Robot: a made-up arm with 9 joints. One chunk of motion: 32 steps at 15 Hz.
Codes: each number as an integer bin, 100 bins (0 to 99) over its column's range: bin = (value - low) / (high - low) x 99, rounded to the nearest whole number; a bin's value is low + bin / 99 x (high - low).
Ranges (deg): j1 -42..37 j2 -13..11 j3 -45..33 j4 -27..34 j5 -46..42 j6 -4..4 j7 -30..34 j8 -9..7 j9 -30..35
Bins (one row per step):
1: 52 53 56 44 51 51 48 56 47
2: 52 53 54 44 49 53 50 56 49
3: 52 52 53 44 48 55 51 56 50
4: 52 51 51 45 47 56 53 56 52
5: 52 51 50 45 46 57 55 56 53
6: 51 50 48 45 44 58 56 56 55
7: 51 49 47 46 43 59 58 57 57
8: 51 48 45 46 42 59 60 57 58
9: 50 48 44 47 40 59 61 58 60
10: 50 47 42 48 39 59 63 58 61
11: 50 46 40 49 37 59 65 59 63
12: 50 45 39 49 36 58 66 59 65
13: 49 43 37 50 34 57 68 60 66
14: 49 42 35 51 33 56 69 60 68
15: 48 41 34 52 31 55 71 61 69
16: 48 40 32 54 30 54 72 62 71
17: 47 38 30 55 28 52 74 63 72
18: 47 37 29 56 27 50 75 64 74
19: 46 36 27 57 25 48 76 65 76
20: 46 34 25 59 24 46 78 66 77
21: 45 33 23 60 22 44 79 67 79
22: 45 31 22 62 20 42 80 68 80
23: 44 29 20 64 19 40 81 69 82
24: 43 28 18 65 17 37 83 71 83
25: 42 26 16 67 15 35 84 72 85
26: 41 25 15 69 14 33 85 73 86
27: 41 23 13 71 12 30 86 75 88
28: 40 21 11 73 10 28 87 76 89
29: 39 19 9 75 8 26 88 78 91
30: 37 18 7 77 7 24 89 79 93
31: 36 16 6 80 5 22 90 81 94
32: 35 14 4 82 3 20 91 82 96
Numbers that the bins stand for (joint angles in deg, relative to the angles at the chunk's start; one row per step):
1: -0.51 -0.15 -0.88 0.11 -0.67 0.12 1.03 0.05 0.86
2: -0.51 -0.15 -2.45 0.11 -2.44 0.28 2.32 0.05 2.17
3: -0.51 -0.39 -3.24 0.11 -3.33 0.44 2.97 0.05 2.83
4: -0.51 -0.64 -4.82 0.73 -4.22 0.53 4.26 0.05 4.14
5: -0.51 -0.64 -5.61 0.73 -5.11 0.61 5.56 0.05 4.80
6: -1.30 -0.88 -7.18 0.73 -6.89 0.69 6.20 0.05 6.11
7: -1.30 -1.12 -7.97 1.34 -7.78 0.77 7.49 0.21 7.42
8: -1.30 -1.36 -9.55 1.34 -8.67 0.77 8.79 0.21 8.08
9: -2.10 -1.36 -10.33 1.96 -10.44 0.77 9.43 0.37 9.39
10: -2.10 -1.61 -11.91 2.58 -11.33 0.77 10.73 0.37 10.05
11: -2.10 -1.85 -13.48 3.19 -13.11 0.77 12.02 0.54 11.36
12: -2.10 -2.09 -14.27 3.19 -14.00 0.69 12.67 0.54 12.68
13: -2.90 -2.58 -15.85 3.81 -15.78 0.61 13.96 0.70 13.33
14: -2.90 -2.82 -17.42 4.42 -16.67 0.53 14.61 0.70 14.65
15: -3.70 -3.06 -18.21 5.04 -18.44 0.44 15.90 0.86 15.30
16: -3.70 -3.30 -19.79 6.27 -19.33 0.36 16.55 1.02 16.62
17: -4.49 -3.79 -21.36 6.89 -21.11 0.20 17.84 1.18 17.27
18: -4.49 -4.03 -22.15 7.51 -22.00 0.04 18.48 1.34 18.59
19: -5.29 -4.27 -23.73 8.12 -23.78 -0.12 19.13 1.51 19.90
20: -5.29 -4.76 -25.30 9.35 -24.67 -0.28 20.42 1.67 20.56
21: -6.09 -5.00 -26.88 9.97 -26.44 -0.44 21.07 1.83 21.87
22: -6.09 -5.48 -27.67 11.20 -28.22 -0.61 21.72 1.99 22.53
23: -6.89 -5.97 -29.24 12.43 -29.11 -0.77 22.36 2.15 23.84
24: -7.69 -6.21 -30.82 13.05 -30.89 -1.01 23.66 2.47 24.49
25: -8.48 -6.70 -32.39 14.28 -32.67 -1.17 24.30 2.64 25.81
26: -9.28 -6.94 -33.18 15.52 -33.56 -1.33 24.95 2.80 26.46
27: -9.28 -7.42 -34.76 16.75 -35.33 -1.58 25.60 3.12 27.78
28: -10.08 -7.91 -36.33 17.98 -37.11 -1.74 26.24 3.28 28.43
29: -10.88 -8.39 -37.91 19.21 -38.89 -1.90 26.89 3.61 29.75
30: -12.47 -8.64 -39.48 20.44 -39.78 -2.06 27.54 3.77 31.06
31: -13.27 -9.12 -40.27 22.29 -41.56 -2.22 28.18 4.09 31.72
32: -14.07 -9.61 -41.85 23.53 -43.33 -2.38 28.83 4.25 33.03

